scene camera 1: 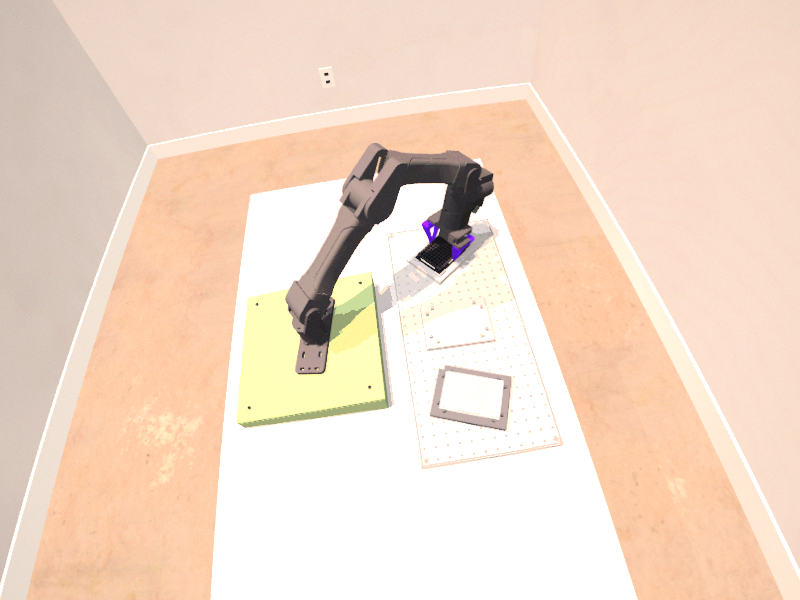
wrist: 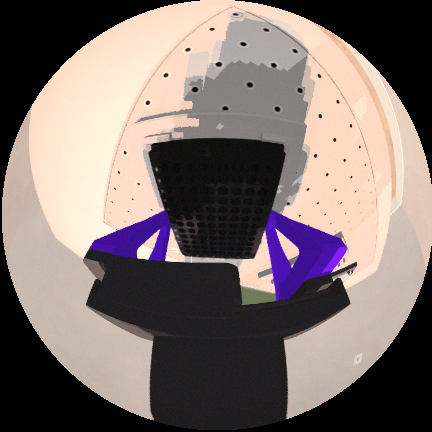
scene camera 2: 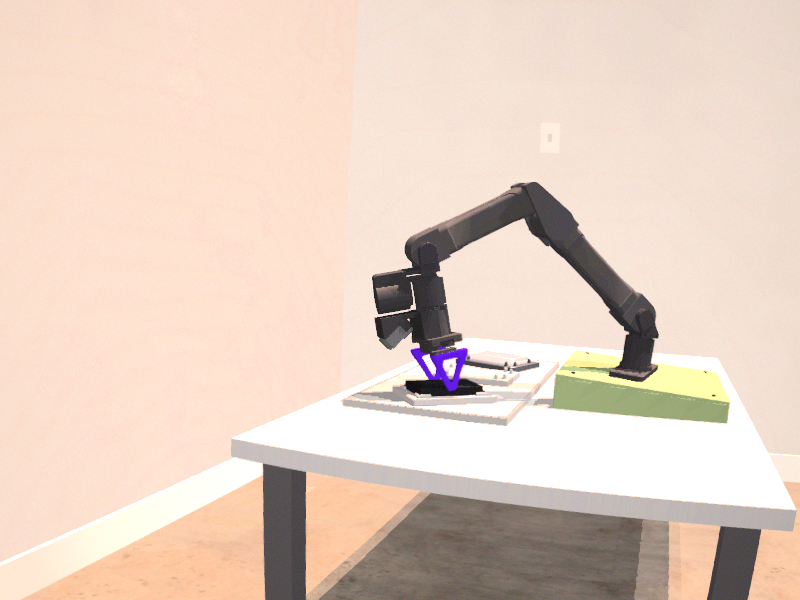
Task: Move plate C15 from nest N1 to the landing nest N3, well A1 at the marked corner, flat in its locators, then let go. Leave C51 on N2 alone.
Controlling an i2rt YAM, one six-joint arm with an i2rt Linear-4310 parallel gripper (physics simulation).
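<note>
The black multi-well plate C15 (scene camera 1: 433, 258) (scene camera 2: 423, 386) (wrist: 217, 181) lies low on its pale nest at the far end of the perforated board (scene camera 1: 531, 387) (scene camera 2: 381, 401) (wrist: 342, 160). My gripper (scene camera 1: 443, 254) (scene camera 2: 441, 385) (wrist: 217, 214) reaches straight down over it. Its purple fingers press against the plate's two long sides, so it is shut on the plate. A pale flat plate (scene camera 1: 460, 325) sits on the middle nest. A grey frame nest (scene camera 1: 441, 393) with a white inside lies at the near end of the board.
The arm's base stands on a green block (scene camera 1: 277, 387) (scene camera 2: 639, 393) to the left of the board. The white table (scene camera 1: 387, 529) (scene camera 2: 517, 464) carries everything. The near nests show as low shapes behind the gripper in scene camera 2.
</note>
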